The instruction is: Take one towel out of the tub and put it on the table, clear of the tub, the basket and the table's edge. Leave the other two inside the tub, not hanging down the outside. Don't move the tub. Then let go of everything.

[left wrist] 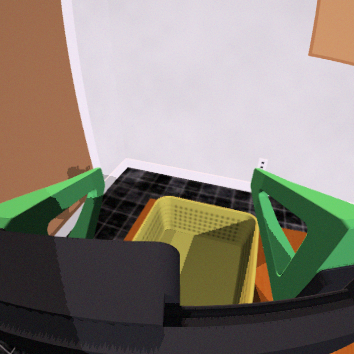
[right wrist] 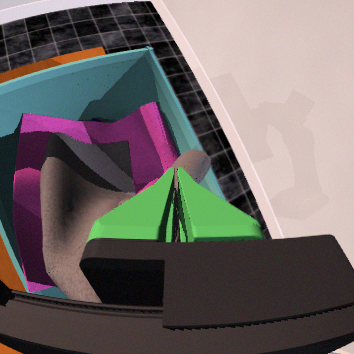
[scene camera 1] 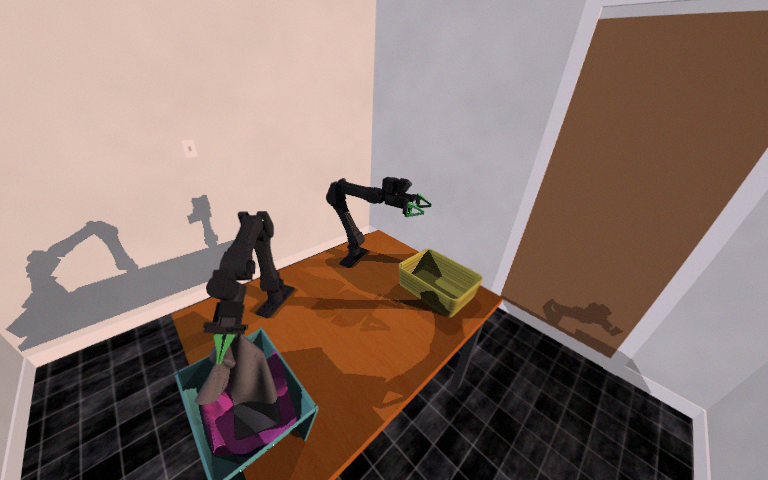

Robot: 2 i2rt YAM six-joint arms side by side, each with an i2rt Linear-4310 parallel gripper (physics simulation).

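Observation:
My right gripper (scene camera 1: 220,357) (right wrist: 175,175) is shut on a brown-grey towel (scene camera 1: 252,373) (right wrist: 70,220), pinched thinly at the fingertips. The towel is drawn up in a peak and hangs down into the teal tub (scene camera 1: 298,390) (right wrist: 65,95). A magenta towel (scene camera 1: 222,424) (right wrist: 29,185) lies in the tub beneath it. A dark grey fold (scene camera 1: 257,421) (right wrist: 95,157) lies over the magenta; I cannot tell which towel it belongs to. A sliver of dark blue cloth (right wrist: 95,120) shows beneath the magenta. My left gripper (scene camera 1: 425,208) (left wrist: 177,175) is open and empty, high above the table.
A yellow basket (scene camera 1: 419,291) (left wrist: 215,217) stands at the right part of the wooden table (scene camera 1: 339,339) (left wrist: 295,240) (right wrist: 75,59), near its edge. The tub is at the near left end of the table. Walls stand behind both arms.

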